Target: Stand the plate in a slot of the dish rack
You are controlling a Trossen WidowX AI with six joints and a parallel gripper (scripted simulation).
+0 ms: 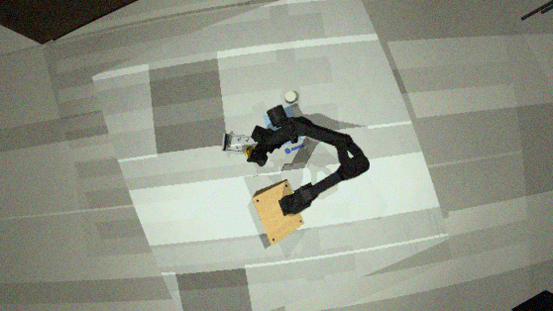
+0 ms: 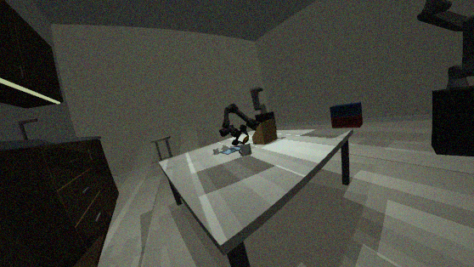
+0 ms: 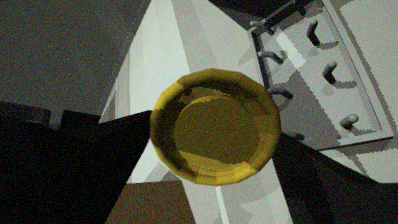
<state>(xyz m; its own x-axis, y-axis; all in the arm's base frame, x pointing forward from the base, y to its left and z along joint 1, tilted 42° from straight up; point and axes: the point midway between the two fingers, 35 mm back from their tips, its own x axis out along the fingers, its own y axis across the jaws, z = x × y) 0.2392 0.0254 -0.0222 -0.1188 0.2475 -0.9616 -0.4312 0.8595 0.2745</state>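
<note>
My gripper tip is now 60 mm short of the dish rack, 60 mm above it and 20 mm to the right of it. Also, from my gripper tip: white cup 240 mm to the right, 170 mm ahead, 60 mm below; then yellow plate 10 mm to the right; then blue mat 170 mm to the right, 80 mm below, 60 mm ahead.
</note>
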